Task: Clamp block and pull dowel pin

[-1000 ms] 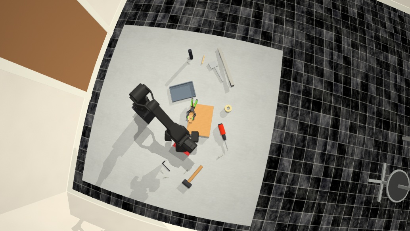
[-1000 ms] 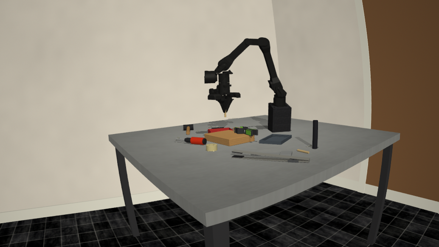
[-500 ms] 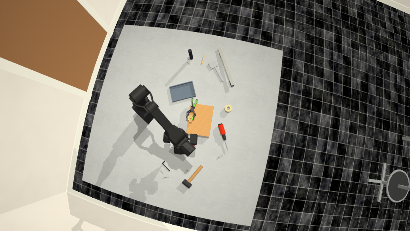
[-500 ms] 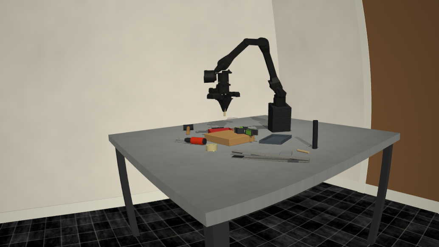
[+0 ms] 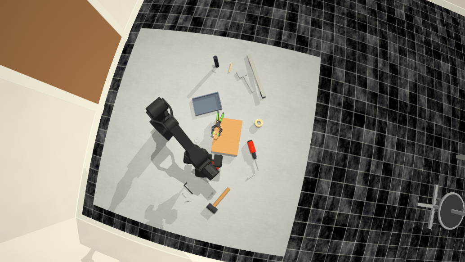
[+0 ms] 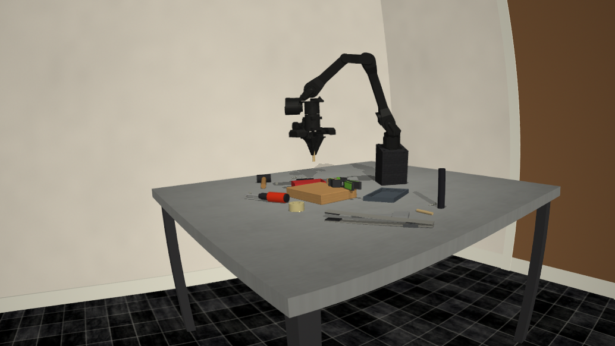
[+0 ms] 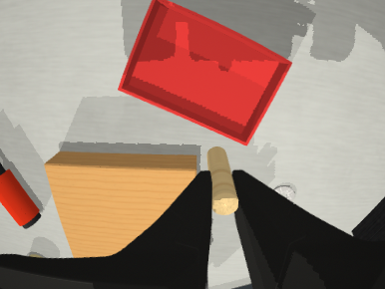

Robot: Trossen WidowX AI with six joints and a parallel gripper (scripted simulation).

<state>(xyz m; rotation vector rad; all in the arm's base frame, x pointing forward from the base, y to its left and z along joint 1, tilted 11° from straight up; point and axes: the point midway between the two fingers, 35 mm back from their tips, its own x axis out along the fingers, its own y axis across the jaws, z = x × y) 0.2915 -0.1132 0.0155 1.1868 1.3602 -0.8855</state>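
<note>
Now: hand 15 cm above the red tray, 3 cm to the left of it and 1 cm short of it. The rest, counted from my hand: small wooden block (14 cm to the left, 12 cm below); dowel pin (4 cm below); wooden stop (15 cm to the left, 12 cm below, 2 cm behind).
</note>
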